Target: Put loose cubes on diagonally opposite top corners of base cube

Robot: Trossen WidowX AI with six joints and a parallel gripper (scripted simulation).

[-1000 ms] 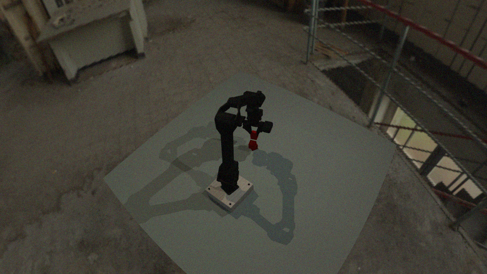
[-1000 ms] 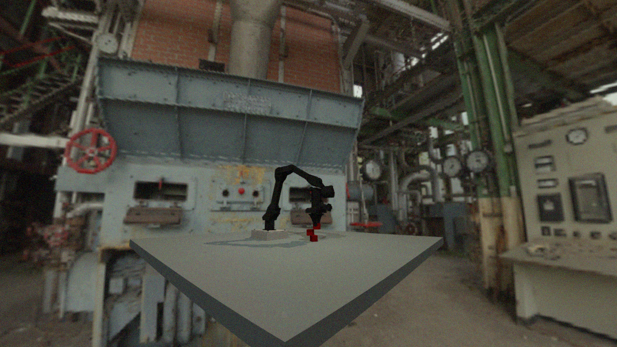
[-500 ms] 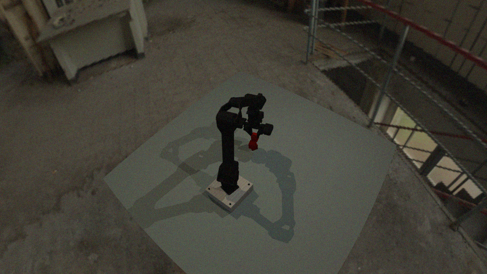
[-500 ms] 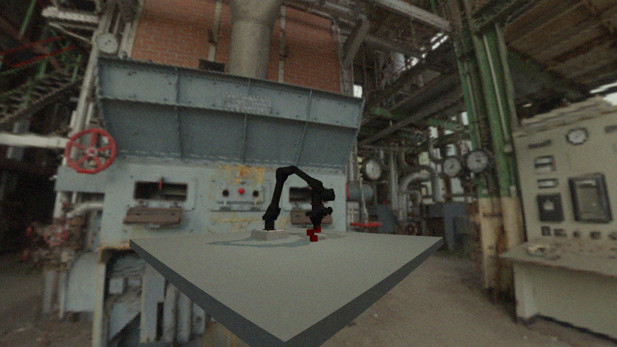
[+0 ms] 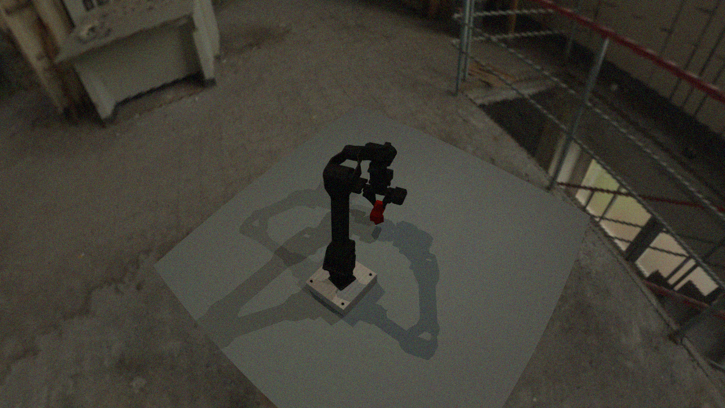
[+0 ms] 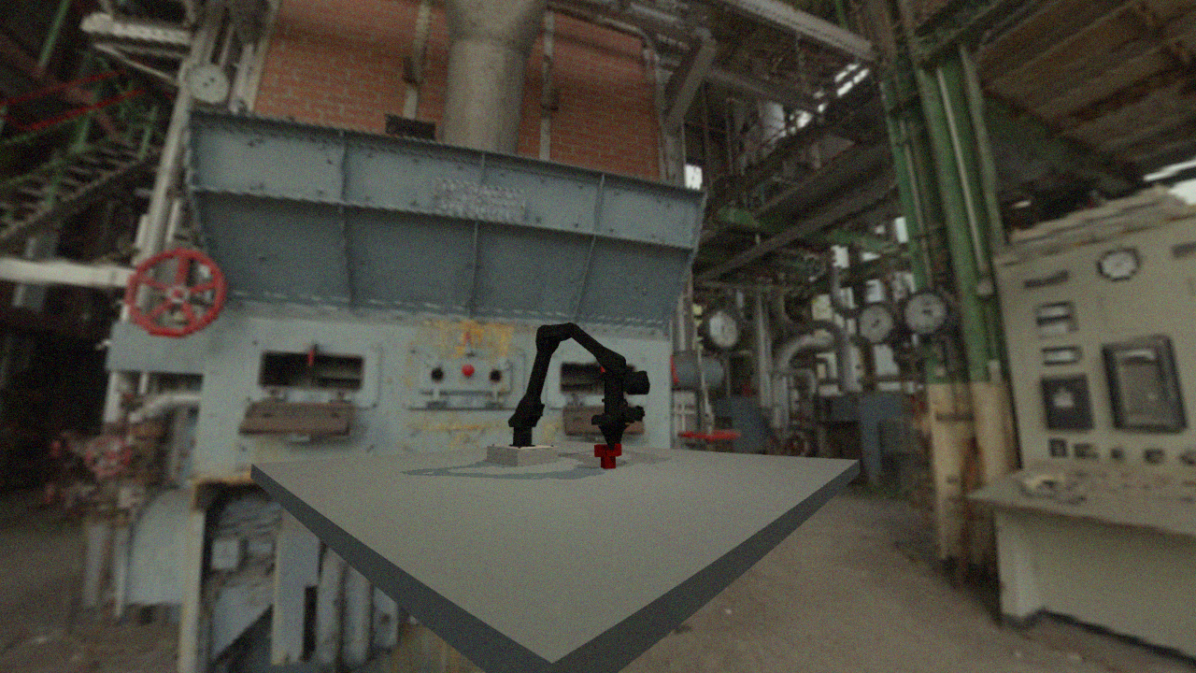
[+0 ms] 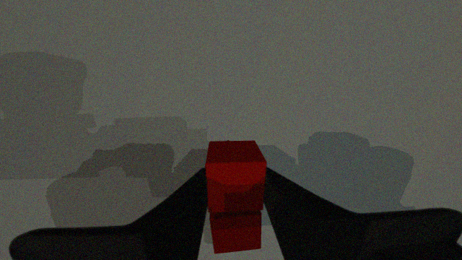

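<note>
The base cube is 2 cm behind my gripper tip, 1 cm to the right of it and 4 cm below it.
</note>
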